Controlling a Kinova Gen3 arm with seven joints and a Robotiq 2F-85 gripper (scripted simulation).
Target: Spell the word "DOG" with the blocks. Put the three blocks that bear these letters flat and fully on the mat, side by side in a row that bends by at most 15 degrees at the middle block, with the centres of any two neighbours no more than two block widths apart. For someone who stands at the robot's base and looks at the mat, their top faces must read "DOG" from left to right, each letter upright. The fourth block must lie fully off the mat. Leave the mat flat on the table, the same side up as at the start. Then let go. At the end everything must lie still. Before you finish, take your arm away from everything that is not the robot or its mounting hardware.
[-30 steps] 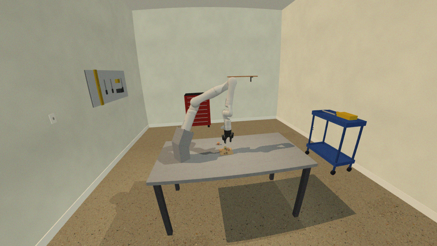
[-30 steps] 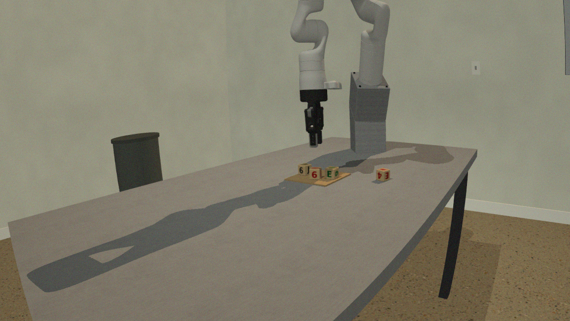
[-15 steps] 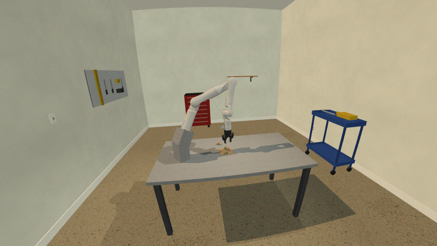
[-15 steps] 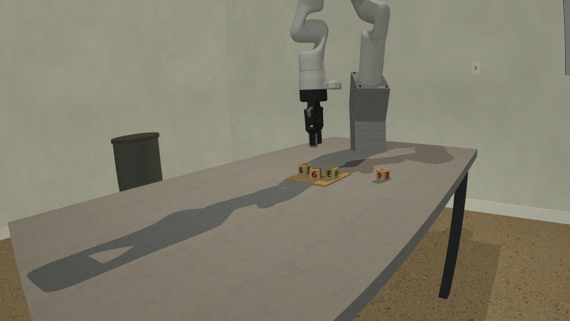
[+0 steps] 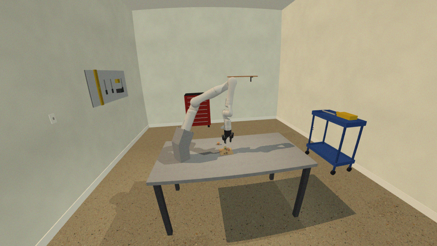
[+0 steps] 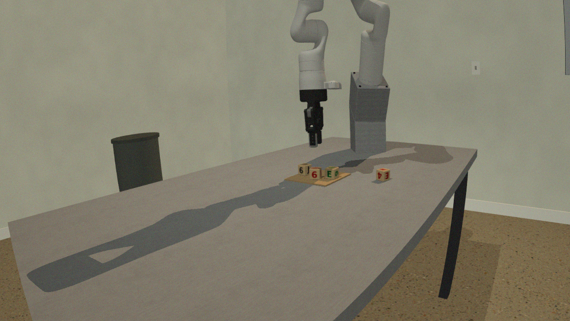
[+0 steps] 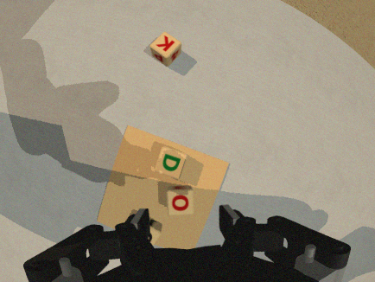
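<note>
My hand is 9 cm above the O block. Round my hand: tan mat (11 cm below, 2 cm behind, 1 cm to the right); G block (9 cm below, 6 cm to the right, 2 cm behind); D block (9 cm below, 3 cm to the left, 3 cm behind).
</note>
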